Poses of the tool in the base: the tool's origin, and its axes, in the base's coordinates. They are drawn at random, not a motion.
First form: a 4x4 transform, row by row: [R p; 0 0 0 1], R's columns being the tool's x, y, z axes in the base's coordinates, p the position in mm. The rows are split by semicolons.
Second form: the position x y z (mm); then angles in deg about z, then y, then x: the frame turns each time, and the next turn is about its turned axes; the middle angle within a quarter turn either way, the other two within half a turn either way. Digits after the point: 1 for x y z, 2 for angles.
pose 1, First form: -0.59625, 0.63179, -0.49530, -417.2; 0.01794, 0.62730, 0.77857, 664.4; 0.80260, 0.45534, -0.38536, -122.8; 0, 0, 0, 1
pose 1, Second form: -417.2, 664.4, -122.8, 178.28, -53.38, 130.24
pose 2, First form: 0.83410, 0.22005, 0.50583, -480.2; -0.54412, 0.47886, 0.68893, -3.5; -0.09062, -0.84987, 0.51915, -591.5; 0, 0, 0, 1
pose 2, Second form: -480.2, -3.5, -591.5, -33.12, 5.20, -58.58
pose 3, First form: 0.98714, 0.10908, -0.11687, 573.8; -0.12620, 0.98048, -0.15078, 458.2; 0.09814, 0.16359, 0.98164, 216.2; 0, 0, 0, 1
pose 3, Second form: 573.8, 458.2, 216.2, -7.29, -5.63, 9.46
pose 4, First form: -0.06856, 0.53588, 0.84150, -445.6; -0.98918, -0.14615, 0.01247, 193.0; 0.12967, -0.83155, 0.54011, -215.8; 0, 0, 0, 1
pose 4, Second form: -445.6, 193.0, -215.8, -93.97, -7.45, -57.00
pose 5, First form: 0.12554, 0.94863, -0.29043, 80.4; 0.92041, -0.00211, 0.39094, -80.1; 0.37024, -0.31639, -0.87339, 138.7; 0, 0, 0, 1
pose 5, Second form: 80.4, -80.1, 138.7, 82.23, -21.73, -160.09
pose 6, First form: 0.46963, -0.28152, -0.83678, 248.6; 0.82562, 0.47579, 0.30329, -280.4; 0.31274, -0.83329, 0.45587, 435.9; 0, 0, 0, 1
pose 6, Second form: 248.6, -280.4, 435.9, 60.37, -18.22, -61.32
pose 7, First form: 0.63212, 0.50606, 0.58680, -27.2; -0.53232, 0.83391, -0.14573, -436.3; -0.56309, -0.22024, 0.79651, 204.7; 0, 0, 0, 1
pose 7, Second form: -27.2, -436.3, 204.7, -40.10, 34.27, -15.46
